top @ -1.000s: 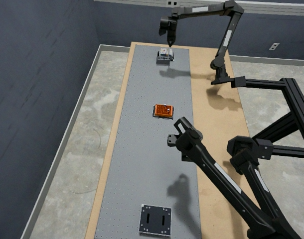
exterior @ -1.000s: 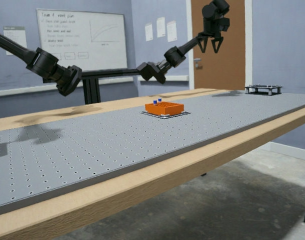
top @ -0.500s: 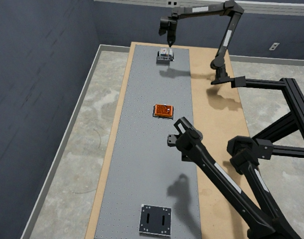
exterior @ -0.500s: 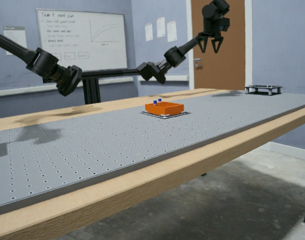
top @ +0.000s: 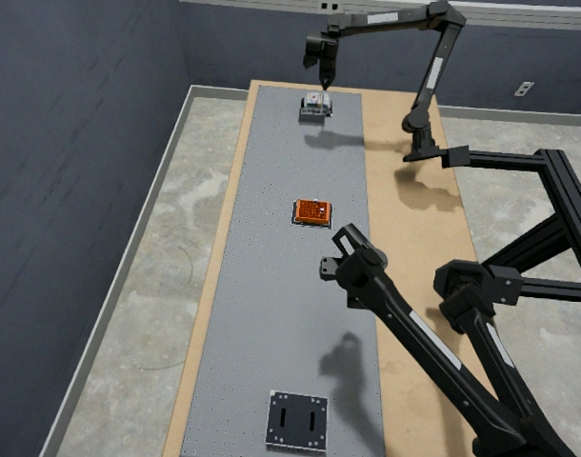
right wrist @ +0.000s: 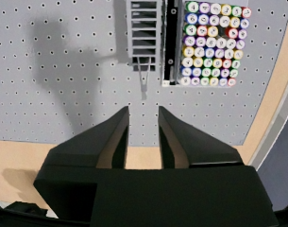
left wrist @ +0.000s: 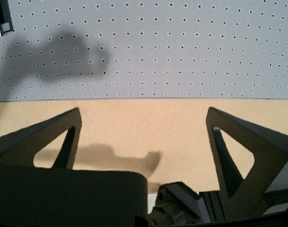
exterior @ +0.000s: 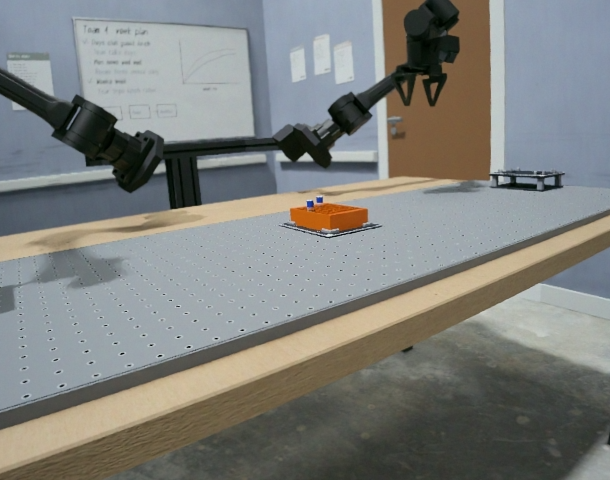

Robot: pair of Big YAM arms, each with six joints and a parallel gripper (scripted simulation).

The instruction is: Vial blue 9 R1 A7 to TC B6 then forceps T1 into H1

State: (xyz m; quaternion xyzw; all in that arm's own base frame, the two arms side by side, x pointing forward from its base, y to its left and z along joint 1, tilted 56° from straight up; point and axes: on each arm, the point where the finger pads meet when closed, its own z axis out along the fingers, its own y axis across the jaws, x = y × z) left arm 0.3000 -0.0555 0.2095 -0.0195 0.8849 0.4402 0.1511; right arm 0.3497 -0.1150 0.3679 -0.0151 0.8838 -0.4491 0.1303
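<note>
The grey holder H1 is 40 mm ahead of my right hand and 170 mm below it. From my right hand the other things lie so: orange tube carrier (50 mm ahead, 560 mm to the left, 160 mm below).
</note>
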